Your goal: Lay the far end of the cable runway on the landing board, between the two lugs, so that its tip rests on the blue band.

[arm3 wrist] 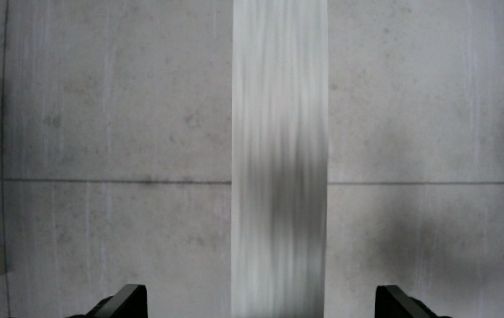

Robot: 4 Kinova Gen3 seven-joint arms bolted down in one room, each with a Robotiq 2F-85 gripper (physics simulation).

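Note:
A pale grey, streaked flat bar of the cable runway [280, 90] runs from the top to the bottom of the arm3 wrist view, a little right of the middle. It looks like a rung; its ends are out of view. The arm3 gripper [261, 295] is open, with its two black fingertips at the bottom, one on each side of the bar, and a gap between each fingertip and the bar. How far the bar is below the fingertips is hard to tell. The landing board, its lugs, the blue band and the grippers of arm1, arm2 and arm4 do not show.
Grey tiled floor [125, 100] lies beneath the bar on both sides, with a dark joint line crossing the view and another along the left edge. A soft dark shadow [417, 240] falls on the floor at the lower right, and the bar's middle part is also shaded.

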